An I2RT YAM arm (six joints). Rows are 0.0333 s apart.
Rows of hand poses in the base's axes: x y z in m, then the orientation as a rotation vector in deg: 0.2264 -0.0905 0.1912 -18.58 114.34 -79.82; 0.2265 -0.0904 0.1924 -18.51 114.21 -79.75; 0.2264 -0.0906 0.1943 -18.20 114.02 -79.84; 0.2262 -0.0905 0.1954 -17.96 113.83 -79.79; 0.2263 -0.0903 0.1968 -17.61 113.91 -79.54; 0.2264 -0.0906 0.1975 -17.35 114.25 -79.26; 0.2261 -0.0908 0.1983 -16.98 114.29 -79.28; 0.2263 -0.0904 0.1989 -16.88 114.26 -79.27; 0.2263 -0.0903 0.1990 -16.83 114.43 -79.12; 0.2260 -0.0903 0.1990 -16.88 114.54 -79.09
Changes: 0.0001 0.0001 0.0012 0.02 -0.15 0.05; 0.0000 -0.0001 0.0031 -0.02 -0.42 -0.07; -0.0002 0.0000 0.0042 0.02 -0.69 -0.09; -0.0001 0.0002 0.0056 0.30 -0.86 -0.19; 0.0000 -0.0001 0.0063 0.66 -0.81 -0.34; -0.0003 -0.0003 0.0071 0.76 -0.95 -0.57; -0.0001 0.0001 0.0077 0.79 -1.02 -0.60; -0.0001 0.0002 0.0078 0.95 -0.96 -0.63; -0.0004 0.0002 0.0078 1.00 -0.86 -0.63
